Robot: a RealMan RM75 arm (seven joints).
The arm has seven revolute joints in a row. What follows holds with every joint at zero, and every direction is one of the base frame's.
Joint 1 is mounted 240.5 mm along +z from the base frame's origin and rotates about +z.
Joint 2 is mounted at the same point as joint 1 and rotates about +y.
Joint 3 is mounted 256.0 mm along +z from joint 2 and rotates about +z.
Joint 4 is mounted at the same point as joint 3 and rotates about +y.
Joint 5 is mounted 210.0 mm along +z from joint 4 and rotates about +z.
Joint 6 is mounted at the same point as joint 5 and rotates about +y.
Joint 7 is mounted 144.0 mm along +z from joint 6 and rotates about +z.
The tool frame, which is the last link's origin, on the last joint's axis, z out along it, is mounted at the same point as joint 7; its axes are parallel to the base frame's.
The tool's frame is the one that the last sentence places.
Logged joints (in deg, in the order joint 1, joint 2, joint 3, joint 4, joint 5, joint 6, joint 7), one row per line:
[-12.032, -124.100, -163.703, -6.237, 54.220, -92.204, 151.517]
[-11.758, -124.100, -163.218, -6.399, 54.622, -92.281, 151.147]
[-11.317, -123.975, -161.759, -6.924, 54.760, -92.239, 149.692]
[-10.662, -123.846, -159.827, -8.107, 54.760, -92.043, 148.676]
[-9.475, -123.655, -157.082, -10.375, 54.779, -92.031, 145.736]
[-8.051, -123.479, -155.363, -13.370, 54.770, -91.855, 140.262]
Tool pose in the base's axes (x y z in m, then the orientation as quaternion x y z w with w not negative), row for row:
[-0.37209, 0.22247, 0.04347, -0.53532, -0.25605, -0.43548, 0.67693]
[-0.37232, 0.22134, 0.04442, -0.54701, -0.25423, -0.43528, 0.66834]
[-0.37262, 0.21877, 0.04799, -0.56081, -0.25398, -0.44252, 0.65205]
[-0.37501, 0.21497, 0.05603, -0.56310, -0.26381, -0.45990, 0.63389]
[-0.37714, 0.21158, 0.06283, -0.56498, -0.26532, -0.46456, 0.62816]
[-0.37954, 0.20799, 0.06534, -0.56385, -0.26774, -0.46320, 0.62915]
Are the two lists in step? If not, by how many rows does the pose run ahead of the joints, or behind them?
The pose runs 2 rows ahead of the joints: the pose in row i belongs to the joints in row i + 2.
